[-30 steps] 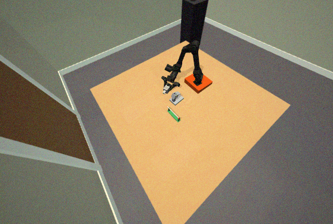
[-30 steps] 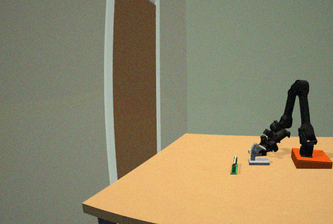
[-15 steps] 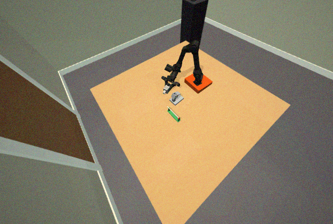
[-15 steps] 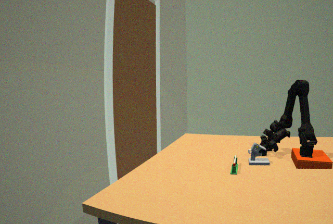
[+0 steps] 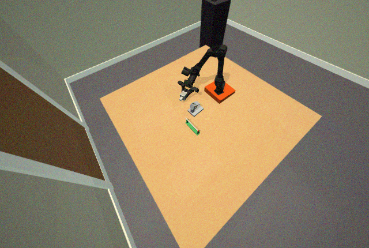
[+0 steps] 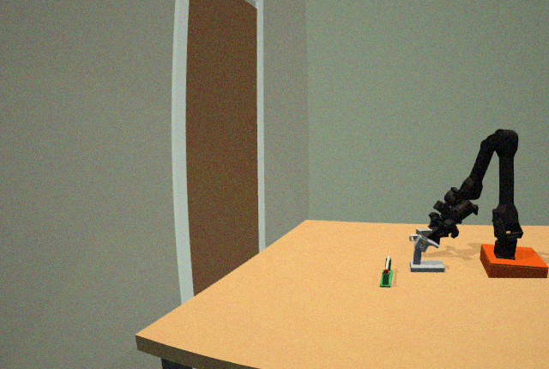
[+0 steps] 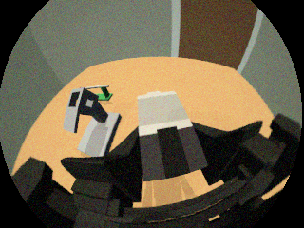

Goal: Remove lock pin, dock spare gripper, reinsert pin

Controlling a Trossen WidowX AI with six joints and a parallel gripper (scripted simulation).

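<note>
Now: the grey mount 10 mm behind my gripper tip, 140 mm to the left of it and 20 mm below it. Round my gripper tip: spare gripper: right at my gripper tip; then green bracket: 90 mm ahead, 260 mm to the left, 40 mm below.
</note>
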